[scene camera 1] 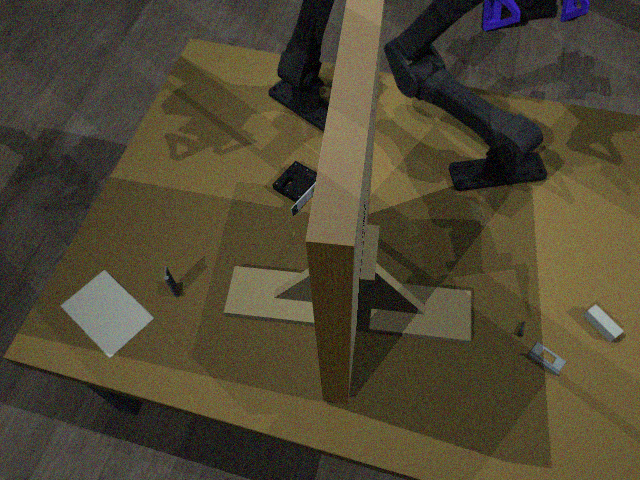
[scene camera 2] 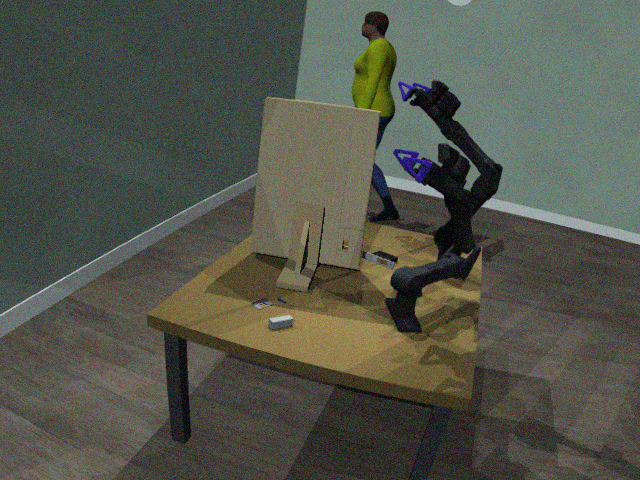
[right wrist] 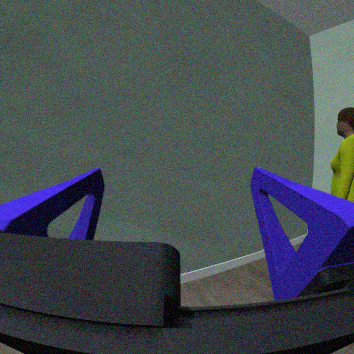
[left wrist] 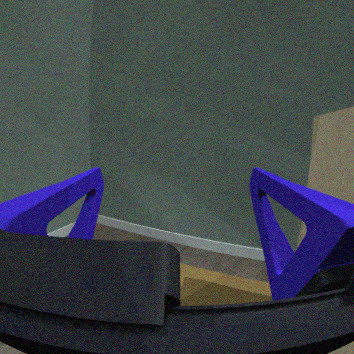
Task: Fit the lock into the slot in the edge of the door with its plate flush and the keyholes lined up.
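Seen in the pictures: left gripper, between the fingertips: [scene camera 1: 553, 12] [scene camera 2: 398, 154] [left wrist: 176, 175]; right gripper, between the fingertips: [scene camera 2: 406, 83] [right wrist: 176, 175]; left arm's base, origin of its link: [scene camera 1: 496, 172] [scene camera 2: 402, 315]; right arm's base, origin of its link: [scene camera 1: 306, 105].
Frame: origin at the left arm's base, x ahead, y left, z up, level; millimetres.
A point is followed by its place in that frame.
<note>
The door [scene camera 1: 343, 155] {x 349, y -394, z 561 mm} [scene camera 2: 315, 155] {x 270, y -351, z 386 mm} [left wrist: 337, 155] {x 298, y -358, z 474 mm} stands upright in its wooden stand [scene camera 1: 449, 310] {x 309, y -186, z 18 mm} [scene camera 2: 293, 279] {x 317, y -185, z 18 mm}. A small cut-through opening [scene camera 2: 345, 243] shows low on its face in scene camera 2. The slot in its edge does not show. The lock [scene camera 1: 291, 180] {x -45, y -446, z 6 mm} [scene camera 2: 382, 257] {x -26, y -421, z 17 mm}, a black case with a pale plate, lies on the table beside the door, partly hidden by it. My left gripper [scene camera 1: 524, 24] [scene camera 2: 399, 155] {x 78, y -59, z 473 mm} [left wrist: 176, 175] {x 78, y -59, z 473 mm} is open and empty, high above the table. My right gripper [scene camera 2: 406, 84] {x -77, y -610, z 658 mm} [right wrist: 176, 175] {x -77, y -610, z 658 mm} is open and empty, higher still.
The table [scene camera 1: 248, 403] {x 423, y -573, z 0 mm} [scene camera 2: 330, 356] {x 252, y 235, z 0 mm} also holds a white block [scene camera 1: 603, 322] {x 374, y 80, z 22 mm} [scene camera 2: 280, 322] {x 373, y 98, z 17 mm}, a grey plate with a hole [scene camera 1: 558, 365] {x 434, y -18, z 2 mm}, a small dark peg [scene camera 1: 521, 328] {x 359, y -62, z 6 mm}, a dark thin object [scene camera 1: 172, 284] {x 194, y -695, z 49 mm} and a white sheet [scene camera 1: 107, 313] {x 212, y -832, z 1 mm}. A person [scene camera 2: 378, 72] [right wrist: 343, 165] is behind the table.
</note>
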